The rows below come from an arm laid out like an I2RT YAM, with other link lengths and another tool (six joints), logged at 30 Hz.
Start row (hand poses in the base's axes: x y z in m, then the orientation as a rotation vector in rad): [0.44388, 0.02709, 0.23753, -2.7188, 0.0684, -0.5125]
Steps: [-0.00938, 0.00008, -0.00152, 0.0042, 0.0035, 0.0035]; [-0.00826, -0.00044, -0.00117, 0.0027, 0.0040, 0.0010]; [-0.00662, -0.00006, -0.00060, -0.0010, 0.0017, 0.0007]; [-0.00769, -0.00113, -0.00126, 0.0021, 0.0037, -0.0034]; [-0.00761, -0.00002, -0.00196, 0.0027, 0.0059, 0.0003]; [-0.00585, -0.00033, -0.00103, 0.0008, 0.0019, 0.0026]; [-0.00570, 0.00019, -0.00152, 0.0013, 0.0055, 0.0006]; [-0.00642, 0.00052, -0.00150, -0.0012, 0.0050, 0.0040]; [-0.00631, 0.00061, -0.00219, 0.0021, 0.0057, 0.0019]
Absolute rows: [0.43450, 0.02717, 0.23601, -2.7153, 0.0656, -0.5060]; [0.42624, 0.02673, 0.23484, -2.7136, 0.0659, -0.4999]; [0.41962, 0.02667, 0.23424, -2.7150, 0.0652, -0.4976]; [0.41193, 0.02554, 0.23298, -2.7143, 0.0713, -0.4932]; [0.40432, 0.02552, 0.23102, -2.7132, 0.0731, -0.4847]; [0.39847, 0.02519, 0.22999, -2.7127, 0.0703, -0.4812]; [0.39277, 0.02538, 0.22847, -2.7128, 0.0713, -0.4734]; [0.38635, 0.02590, 0.22697, -2.7149, 0.0670, -0.4657]; [0.38004, 0.02651, 0.22478, -2.7141, 0.0664, -0.4571]
